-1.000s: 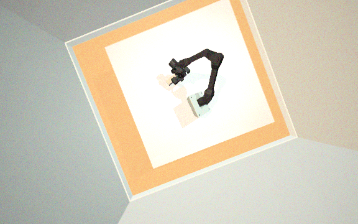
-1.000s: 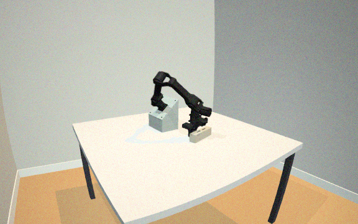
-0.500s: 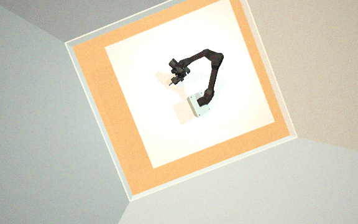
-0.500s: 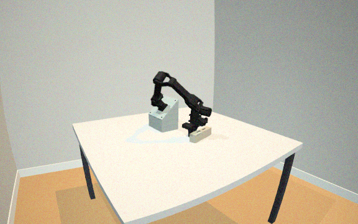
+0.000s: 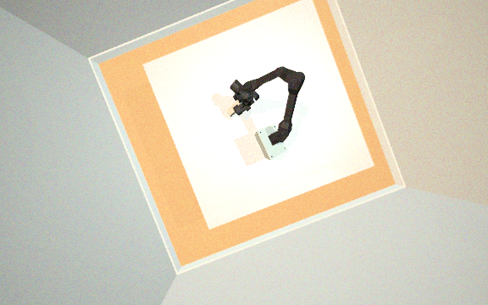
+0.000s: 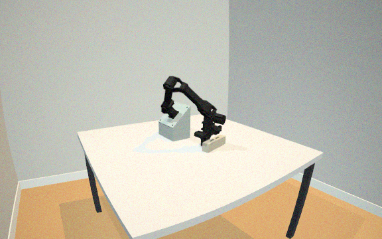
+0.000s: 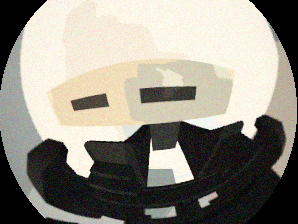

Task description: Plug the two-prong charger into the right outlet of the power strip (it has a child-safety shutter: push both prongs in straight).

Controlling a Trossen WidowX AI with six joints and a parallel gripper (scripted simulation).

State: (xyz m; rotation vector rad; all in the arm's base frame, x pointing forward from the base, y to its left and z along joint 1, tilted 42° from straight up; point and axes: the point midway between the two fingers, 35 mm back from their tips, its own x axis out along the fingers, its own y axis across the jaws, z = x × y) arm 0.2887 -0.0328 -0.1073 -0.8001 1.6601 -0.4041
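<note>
Right now my gripper tip is 2 cm short of the two-prong charger and 1 cm below it.
</note>
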